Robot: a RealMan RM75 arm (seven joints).
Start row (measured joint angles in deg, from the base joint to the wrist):
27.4 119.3 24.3 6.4 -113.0 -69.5 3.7
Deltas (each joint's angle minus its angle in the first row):
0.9 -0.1 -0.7 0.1 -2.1 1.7 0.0
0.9 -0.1 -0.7 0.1 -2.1 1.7 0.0
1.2 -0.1 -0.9 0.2 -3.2 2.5 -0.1
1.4 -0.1 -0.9 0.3 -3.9 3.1 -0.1
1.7 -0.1 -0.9 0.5 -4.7 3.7 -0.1
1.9 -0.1 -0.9 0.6 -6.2 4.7 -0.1
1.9 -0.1 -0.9 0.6 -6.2 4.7 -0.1
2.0 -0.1 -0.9 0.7 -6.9 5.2 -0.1
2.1 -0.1 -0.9 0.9 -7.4 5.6 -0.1
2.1 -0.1 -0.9 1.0 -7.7 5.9 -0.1
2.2 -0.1 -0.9 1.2 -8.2 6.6 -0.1
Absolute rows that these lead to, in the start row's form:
28.3 119.2 23.6 6.5 -115.1 -67.8 3.7
28.3 119.2 23.6 6.5 -115.1 -67.8 3.7
28.6 119.2 23.4 6.6 -116.2 -67.0 3.6
28.8 119.2 23.4 6.7 -116.9 -66.4 3.6
29.1 119.2 23.4 6.9 -117.7 -65.8 3.6
29.3 119.2 23.4 7.0 -119.2 -64.8 3.6
29.3 119.2 23.4 7.0 -119.2 -64.8 3.6
29.4 119.2 23.4 7.1 -119.9 -64.3 3.6
29.5 119.2 23.4 7.3 -120.4 -63.9 3.6
29.5 119.2 23.4 7.4 -120.7 -63.6 3.6
29.6 119.2 23.4 7.6 -121.2 -62.9 3.6

